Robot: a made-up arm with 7 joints. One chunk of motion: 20 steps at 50 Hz.
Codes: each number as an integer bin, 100 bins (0 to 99) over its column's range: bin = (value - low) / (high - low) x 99, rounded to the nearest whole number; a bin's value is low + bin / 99 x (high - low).
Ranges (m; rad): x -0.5..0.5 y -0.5..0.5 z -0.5..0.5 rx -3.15..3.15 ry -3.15..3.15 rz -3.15..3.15
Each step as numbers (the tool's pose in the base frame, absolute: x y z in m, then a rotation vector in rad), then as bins.
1 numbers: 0.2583 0.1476 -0.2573 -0.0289 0.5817 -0.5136
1 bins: 75 64 24 49 59 41
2 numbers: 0.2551 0.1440 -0.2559 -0.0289 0.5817 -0.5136
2 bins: 75 64 24 49 59 41
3 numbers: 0.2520 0.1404 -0.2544 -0.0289 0.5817 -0.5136
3 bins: 74 63 24 49 59 41
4 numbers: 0.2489 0.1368 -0.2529 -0.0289 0.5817 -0.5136
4 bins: 74 63 24 49 59 41
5 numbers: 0.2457 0.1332 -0.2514 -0.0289 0.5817 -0.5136
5 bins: 74 63 25 49 59 41
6 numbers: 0.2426 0.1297 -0.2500 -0.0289 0.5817 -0.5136
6 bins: 74 62 25 49 59 41
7 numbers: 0.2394 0.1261 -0.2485 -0.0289 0.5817 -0.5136
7 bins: 73 62 25 49 59 41
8 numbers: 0.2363 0.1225 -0.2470 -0.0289 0.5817 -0.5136
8 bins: 73 62 25 49 59 41
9 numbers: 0.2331 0.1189 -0.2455 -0.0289 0.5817 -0.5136
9 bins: 73 61 25 49 59 41
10 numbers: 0.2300 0.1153 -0.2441 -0.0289 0.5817 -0.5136
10 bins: 72 61 25 49 59 41
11 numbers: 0.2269 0.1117 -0.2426 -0.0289 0.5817 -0.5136
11 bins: 72 61 25 49 59 41
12 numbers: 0.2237 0.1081 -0.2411 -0.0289 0.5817 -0.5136
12 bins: 72 60 26 49 59 41
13 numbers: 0.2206 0.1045 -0.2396 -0.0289 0.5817 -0.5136
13 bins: 71 60 26 49 59 41
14 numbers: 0.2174 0.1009 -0.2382 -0.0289 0.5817 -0.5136
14 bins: 71 59 26 49 59 41
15 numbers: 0.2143 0.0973 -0.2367 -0.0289 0.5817 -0.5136
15 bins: 71 59 26 49 59 41
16 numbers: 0.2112 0.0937 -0.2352 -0.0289 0.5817 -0.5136
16 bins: 70 59 26 49 59 41
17 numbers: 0.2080 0.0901 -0.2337 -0.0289 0.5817 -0.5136
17 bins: 70 58 26 49 59 41
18 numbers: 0.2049 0.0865 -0.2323 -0.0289 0.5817 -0.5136
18 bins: 70 58 27 49 59 41
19 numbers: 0.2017 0.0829 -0.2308 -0.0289 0.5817 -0.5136
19 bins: 69 58 27 49 59 41
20 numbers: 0.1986 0.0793 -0.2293 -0.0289 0.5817 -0.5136
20 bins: 69 57 27 49 59 41
